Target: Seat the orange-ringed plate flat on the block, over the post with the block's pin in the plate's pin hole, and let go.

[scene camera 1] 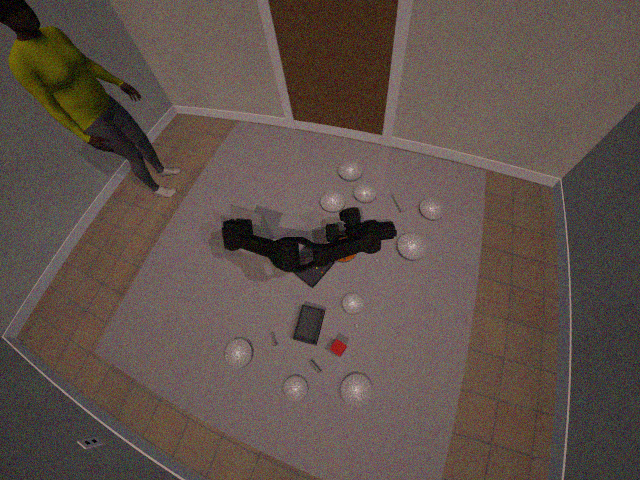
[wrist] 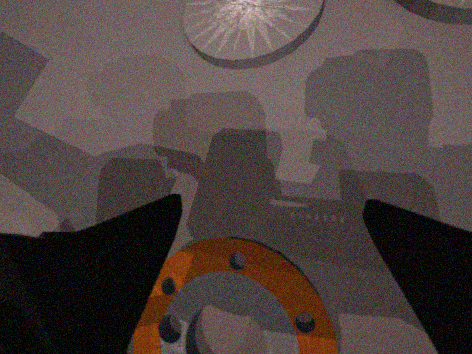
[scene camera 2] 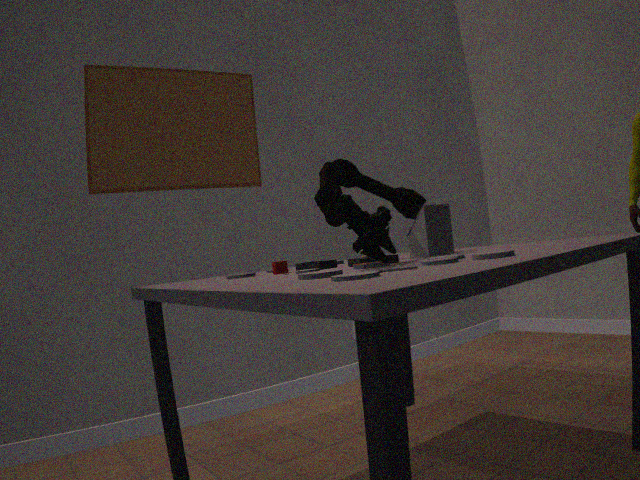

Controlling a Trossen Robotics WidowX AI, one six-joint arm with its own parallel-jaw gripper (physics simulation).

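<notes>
The orange-ringed plate lies flat on the table beside the block, with several holes in its orange ring and a large centre hole. In scene camera 1 the arm covers much of it. The dark square block is partly under the arm in scene camera 1, with a small yellowish spot on top; its post cannot be made out. My gripper is open and empty, pointing down low near the plate. In the wrist view the left finger overlaps the plate's left edge, and the right finger is apart from it.
A dark tray and a red cube are beyond the block. Pale round discs and small grey bars lie around. A tall grey box stands behind the arm. A person stands at the left.
</notes>
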